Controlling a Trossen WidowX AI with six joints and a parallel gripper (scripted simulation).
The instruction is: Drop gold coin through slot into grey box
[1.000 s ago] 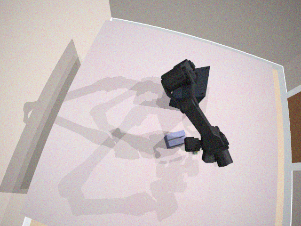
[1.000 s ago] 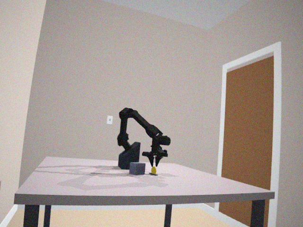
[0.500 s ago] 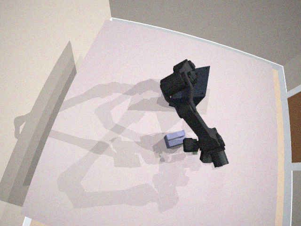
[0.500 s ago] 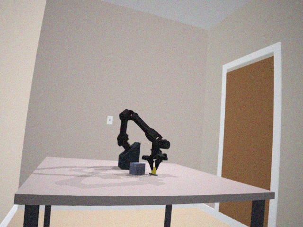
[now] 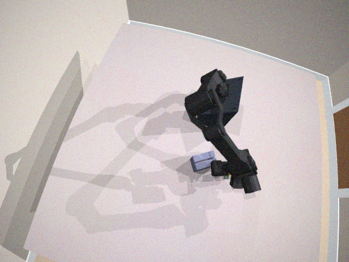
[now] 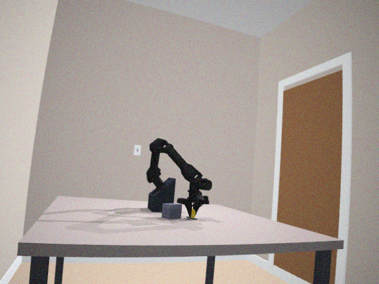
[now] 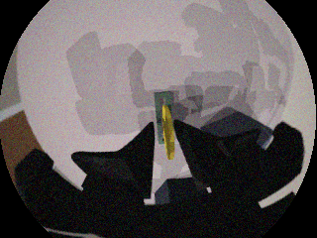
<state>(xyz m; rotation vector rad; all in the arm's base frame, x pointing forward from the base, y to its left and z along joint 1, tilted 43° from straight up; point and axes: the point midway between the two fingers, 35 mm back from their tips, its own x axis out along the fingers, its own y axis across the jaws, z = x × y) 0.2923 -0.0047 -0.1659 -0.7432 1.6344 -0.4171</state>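
The gold coin is 20 mm above my gripper tip.
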